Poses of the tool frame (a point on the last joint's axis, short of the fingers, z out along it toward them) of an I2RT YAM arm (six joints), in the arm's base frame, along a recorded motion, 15 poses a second.
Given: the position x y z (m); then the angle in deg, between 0 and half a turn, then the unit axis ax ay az.
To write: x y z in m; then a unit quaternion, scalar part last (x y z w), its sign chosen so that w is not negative. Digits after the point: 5 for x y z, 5 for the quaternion.
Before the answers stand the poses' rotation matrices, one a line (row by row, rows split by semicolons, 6 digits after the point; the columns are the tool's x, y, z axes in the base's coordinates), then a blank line. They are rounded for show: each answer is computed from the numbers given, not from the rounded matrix.
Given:
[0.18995 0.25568 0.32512 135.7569 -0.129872 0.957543 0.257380]
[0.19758 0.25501 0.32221 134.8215 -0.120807 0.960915 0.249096]
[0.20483 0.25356 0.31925 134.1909 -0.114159 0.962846 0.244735]
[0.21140 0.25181 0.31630 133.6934 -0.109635 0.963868 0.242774]
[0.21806 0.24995 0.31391 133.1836 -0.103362 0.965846 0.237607]
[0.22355 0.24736 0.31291 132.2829 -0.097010 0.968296 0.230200]
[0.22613 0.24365 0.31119 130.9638 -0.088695 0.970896 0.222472]
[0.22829 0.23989 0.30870 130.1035 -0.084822 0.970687 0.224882]
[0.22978 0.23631 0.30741 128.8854 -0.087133 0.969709 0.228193]
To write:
-0.687436 -0.393022 0.610709; -0.033871 0.857349 0.513620; -0.725455 0.332395 -0.602685
-0.680019 -0.374599 0.630278; -0.021228 0.869331 0.493774; -0.732888 0.322396 -0.599113
-0.674935 -0.362016 0.642968; -0.011055 0.876238 0.481751; -0.737795 0.318042 -0.595406
-0.670476 -0.354210 0.651918; -0.003136 0.880023 0.474922; -0.741925 0.316379 -0.591145
-0.666343 -0.341405 0.662894; 0.005104 0.886912 0.461910; -0.745628 0.311174 -0.589246
-0.657049 -0.327442 0.679020; 0.013177 0.895613 0.444639; -0.753733 0.301097 -0.584147
-0.642558 -0.310562 0.700479; 0.025426 0.905035 0.424577; -0.765815 0.290625 -0.573641
-0.632341 -0.307382 0.711099; 0.036634 0.905022 0.423785; -0.773824 0.294027 -0.561022
-0.615406 -0.315162 0.722460; 0.040090 0.902881 0.428018; -0.787190 0.292369 -0.543004

[0.18995 0.25568 0.32512 -0.12031 0.88706 0.23843 0.37657]
[0.19758 0.25501 0.32221 -0.11154 0.88720 0.22999 0.38412]
[0.20483 0.25356 0.31925 -0.10516 0.88693 0.22544 0.38920]
[0.21140 0.25181 0.31630 -0.10080 0.88623 0.22322 0.39319]
[0.21806 0.24995 0.31391 -0.09486 0.88636 0.21805 0.39728]
[0.22355 0.24736 0.31291 -0.08872 0.88555 0.21053 0.40448]
[0.22613 0.24365 0.31119 -0.08070 0.88335 0.20241 0.41498]
[0.22829 0.23989 0.30870 -0.07691 0.88011 0.20390 0.42180]
[0.22978 0.23631 0.30741 -0.07861 0.87483 0.20587 0.43141]

